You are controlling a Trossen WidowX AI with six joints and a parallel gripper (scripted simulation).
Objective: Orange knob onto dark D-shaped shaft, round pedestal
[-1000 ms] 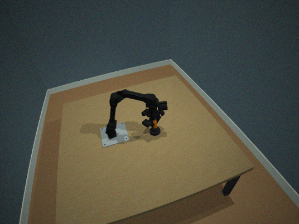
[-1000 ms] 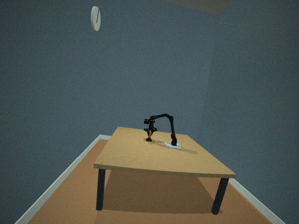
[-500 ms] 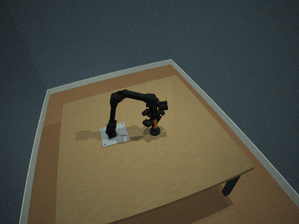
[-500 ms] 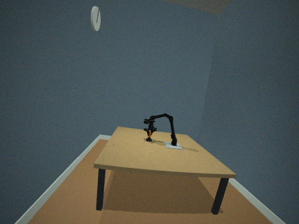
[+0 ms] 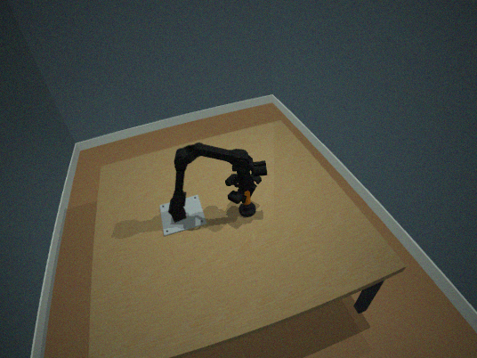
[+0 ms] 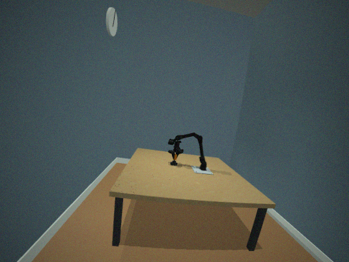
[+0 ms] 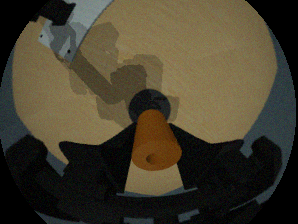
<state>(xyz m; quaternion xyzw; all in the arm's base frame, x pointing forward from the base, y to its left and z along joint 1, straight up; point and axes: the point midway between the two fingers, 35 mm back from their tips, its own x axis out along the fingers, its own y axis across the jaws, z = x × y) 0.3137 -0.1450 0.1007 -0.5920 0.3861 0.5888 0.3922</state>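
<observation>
Right now my gripper tip is 2 cm below the orange knob. The rest, counted from my gripper tip: dark round pedestal: 4 cm below.
</observation>
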